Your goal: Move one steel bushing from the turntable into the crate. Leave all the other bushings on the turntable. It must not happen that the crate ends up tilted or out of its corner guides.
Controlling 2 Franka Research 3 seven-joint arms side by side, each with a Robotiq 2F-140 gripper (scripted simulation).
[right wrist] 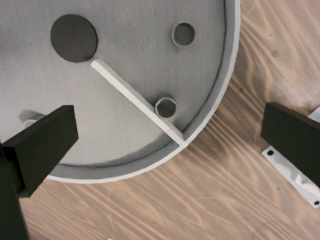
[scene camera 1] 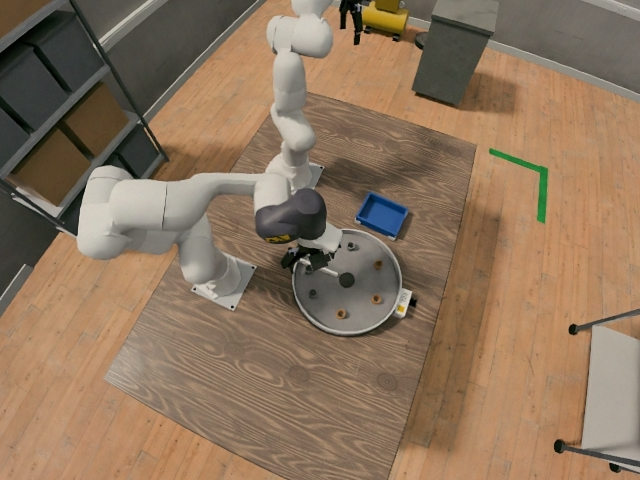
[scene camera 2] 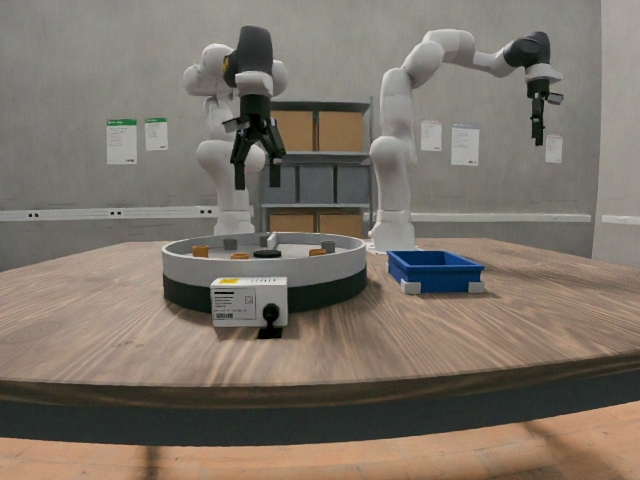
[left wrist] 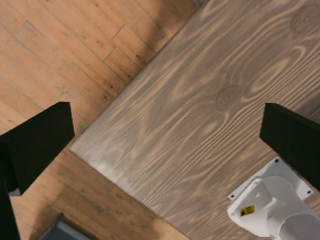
Labels:
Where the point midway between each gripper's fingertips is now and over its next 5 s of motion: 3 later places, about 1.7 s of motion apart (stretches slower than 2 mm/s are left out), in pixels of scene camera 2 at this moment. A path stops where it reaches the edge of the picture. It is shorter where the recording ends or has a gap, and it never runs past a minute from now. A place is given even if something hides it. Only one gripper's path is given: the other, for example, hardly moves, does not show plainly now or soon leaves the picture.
My right gripper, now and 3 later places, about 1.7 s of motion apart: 256,188; 253,212; 250,222; 250,232

